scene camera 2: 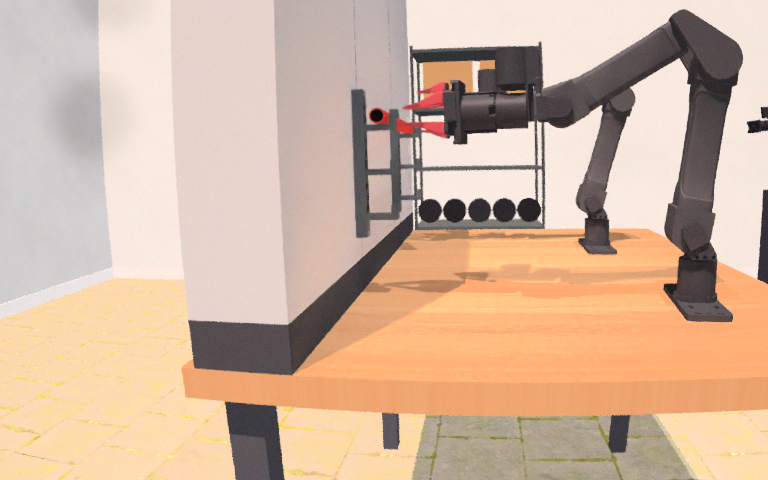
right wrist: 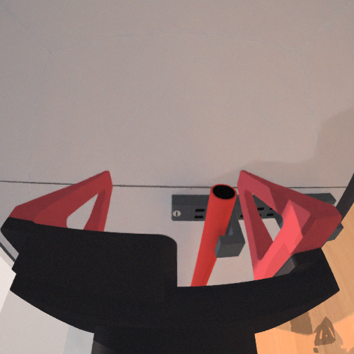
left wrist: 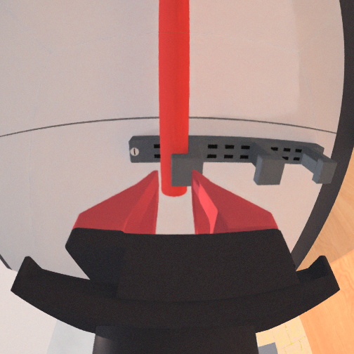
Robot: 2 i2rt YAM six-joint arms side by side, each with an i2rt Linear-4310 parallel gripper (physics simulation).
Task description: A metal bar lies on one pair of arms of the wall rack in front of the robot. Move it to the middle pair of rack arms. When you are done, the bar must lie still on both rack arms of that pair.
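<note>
A red metal bar [scene camera 2: 377, 116] [left wrist: 174, 75] [right wrist: 215, 225] lies on the top pair of arms of the dark grey wall rack [scene camera 2: 360, 169] [left wrist: 225, 141] [right wrist: 182, 201]. The middle pair's near arm [scene camera 2: 379, 171] [left wrist: 267, 172] carries no bar; its other arm [scene camera 2: 408, 166] is also bare. My left gripper [scene camera 2: 416, 116] [left wrist: 174, 177] is shut to a narrow gap, empty, with its fingertips close in front of the bar's end and the top arm's lip. My right gripper [right wrist: 174, 177] is wide open and empty; the bar's other end shows beside one finger. It is mostly hidden in the scene view.
The bottom rack arms [scene camera 2: 382, 216] [left wrist: 325, 170] stick out below the middle ones. The wall [scene camera 2: 317, 169] rises behind the rack, with a dark base strip [scene camera 2: 339, 300] along the wooden table [scene camera 2: 453, 333]. A shelf unit [scene camera 2: 478, 168] stands at the back.
</note>
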